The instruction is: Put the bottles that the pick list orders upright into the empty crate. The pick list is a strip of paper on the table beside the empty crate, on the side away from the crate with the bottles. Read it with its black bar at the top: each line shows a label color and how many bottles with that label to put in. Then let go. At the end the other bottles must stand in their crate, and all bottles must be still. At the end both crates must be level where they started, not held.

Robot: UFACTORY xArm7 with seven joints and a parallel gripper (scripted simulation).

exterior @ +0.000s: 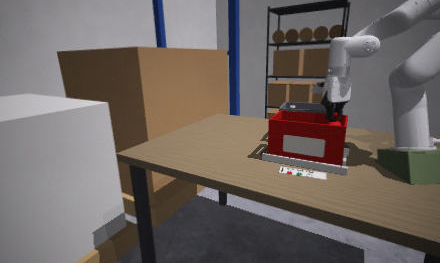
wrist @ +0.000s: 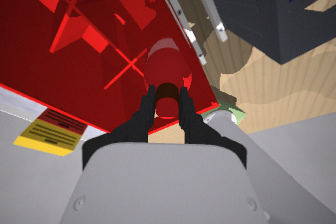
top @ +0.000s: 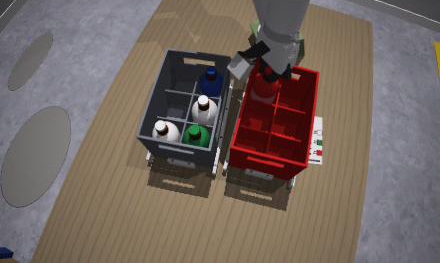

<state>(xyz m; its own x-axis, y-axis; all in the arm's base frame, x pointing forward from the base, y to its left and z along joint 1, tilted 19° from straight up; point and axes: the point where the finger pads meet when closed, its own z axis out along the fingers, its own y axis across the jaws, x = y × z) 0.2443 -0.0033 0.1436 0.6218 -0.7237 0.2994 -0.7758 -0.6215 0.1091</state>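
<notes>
Right now the red-label bottle is 7 cm below my hand. From my hand the other things lie so: red crate 10 cm below, 9 cm ahead, 3 cm to the left; blue-label bottle 15 cm to the right, 10 cm below, 1 cm behind; grey crate 21 cm to the right, 10 cm below, 8 cm ahead.
</notes>
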